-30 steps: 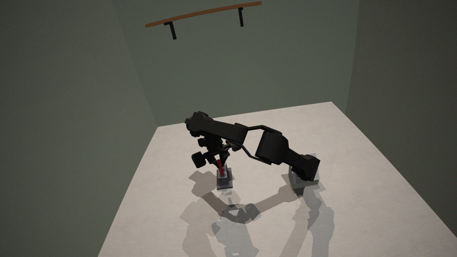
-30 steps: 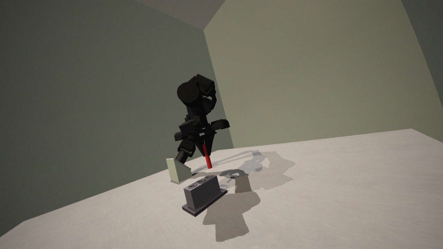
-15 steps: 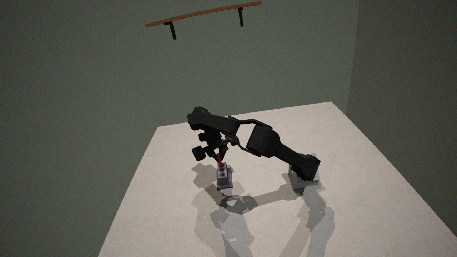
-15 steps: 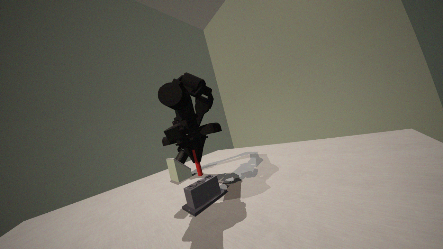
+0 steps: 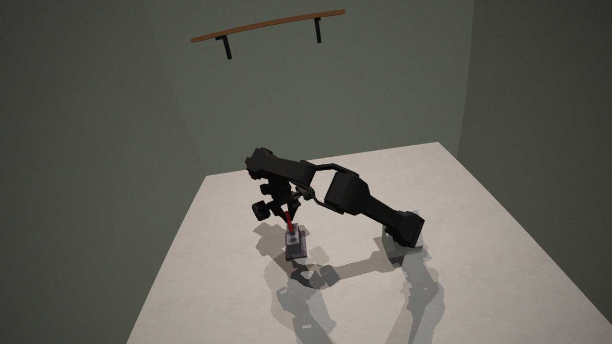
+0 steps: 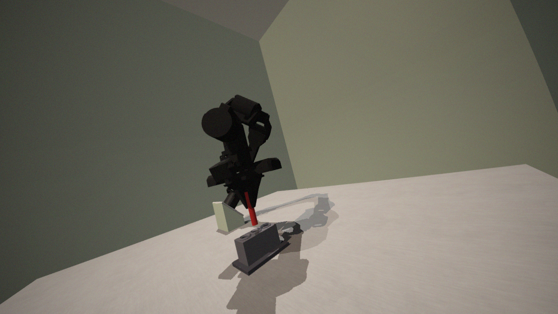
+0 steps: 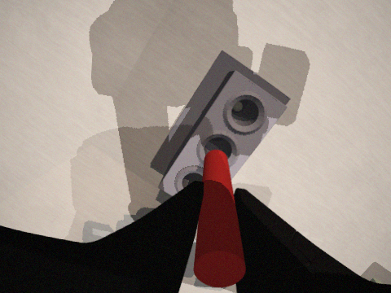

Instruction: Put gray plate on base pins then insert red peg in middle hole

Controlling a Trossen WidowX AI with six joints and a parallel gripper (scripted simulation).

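My gripper tip is 70 mm above the gray plate. The rest, counted from my gripper tip: dark base (110 mm below); red peg (right at my gripper tip).
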